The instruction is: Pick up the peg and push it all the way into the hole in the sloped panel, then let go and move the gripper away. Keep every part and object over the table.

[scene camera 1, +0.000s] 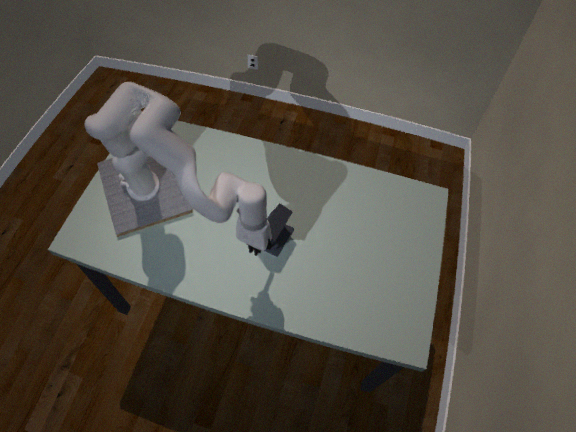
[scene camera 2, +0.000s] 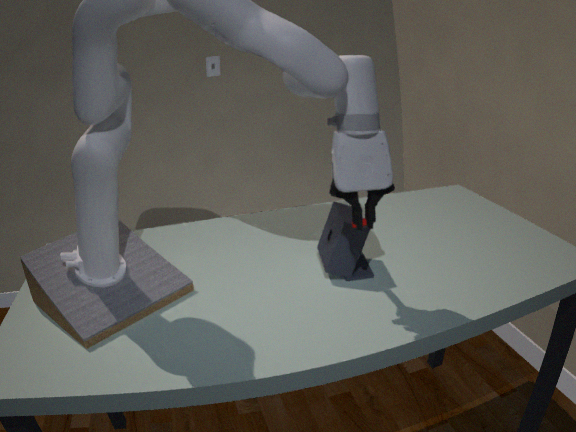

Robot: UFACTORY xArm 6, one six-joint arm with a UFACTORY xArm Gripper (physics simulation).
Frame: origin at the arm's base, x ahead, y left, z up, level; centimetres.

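Seen in the pictures: gripper, between the fingertips: [scene camera 1: 255, 250] [scene camera 2: 364, 227]; arm's base, origin of its link: [scene camera 1: 143, 185] [scene camera 2: 99, 268].
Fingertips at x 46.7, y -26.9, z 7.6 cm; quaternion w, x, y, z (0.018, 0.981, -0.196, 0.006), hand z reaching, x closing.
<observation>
Pixels of each thing's middle, then the offset from my fingertips to it. "*": a spot on its surface instead. Level surfaces: height alone.
- dark sloped panel, middle of its body: [scene camera 2: 344, 240] [scene camera 1: 273, 228] dx +4.6, dy +13.8, dz -8.3 cm
- dark opening, a spot on its surface: [scene camera 2: 330, 234] * dx +2.3, dy +15.7, dz -7.0 cm
- red peg, middle of its body: [scene camera 2: 359, 223] dx +1.6, dy +3.9, dz -0.8 cm
- pale green table, height of its surface: dz -14.6 cm
The dark sloped panel [scene camera 1: 281, 216] [scene camera 2: 341, 255] stands on the table, with its small base plate at its foot. A dark opening [scene camera 2: 330, 234] shows on its left side in scene camera 2. My gripper [scene camera 1: 254, 251] [scene camera 2: 364, 224] points down at the panel's upper part and is shut on the red peg [scene camera 2: 364, 222]. Small red parts of the peg show between and beside the fingertips in scene camera 2; in scene camera 1 I cannot make it out. The rest of the peg is hidden, and I cannot tell how far it is in the hole.
The pale green table [scene camera 1: 370, 260] [scene camera 2: 280, 320] carries the arm's grey wood-topped wedge base [scene camera 1: 116, 212] [scene camera 2: 60, 295] at its left end. The panel stands near the table's middle, away from the edges. A wall with a socket [scene camera 1: 252, 62] [scene camera 2: 213, 66] is behind the table.
</observation>
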